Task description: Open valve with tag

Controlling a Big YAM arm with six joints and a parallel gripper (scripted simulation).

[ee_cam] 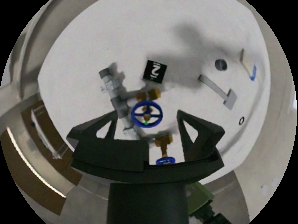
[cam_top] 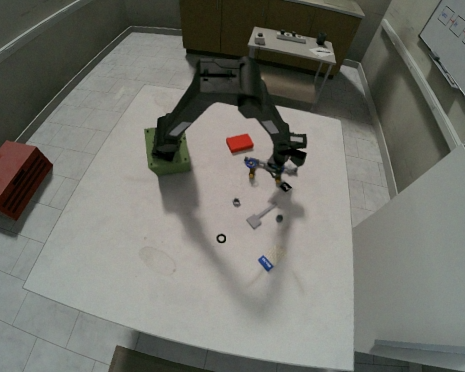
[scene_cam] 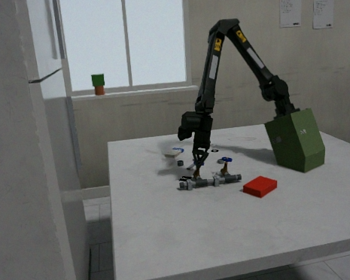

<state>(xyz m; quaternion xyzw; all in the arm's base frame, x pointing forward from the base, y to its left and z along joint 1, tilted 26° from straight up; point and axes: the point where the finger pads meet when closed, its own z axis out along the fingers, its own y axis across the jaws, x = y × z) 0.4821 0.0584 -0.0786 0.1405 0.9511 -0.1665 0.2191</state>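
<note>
Right now my hand is 80 mm above the small black tag, 50 mm short of it and 30 mm to the left of it. From my hand the other things lie so: grey paddle-shaped tool: 200 mm to the right, 80 mm below, 50 mm behind; red block: 200 mm behind, 170 mm to the left, 70 mm below; blue card: 370 mm to the right, 80 mm below, 20 mm ahead.
</note>
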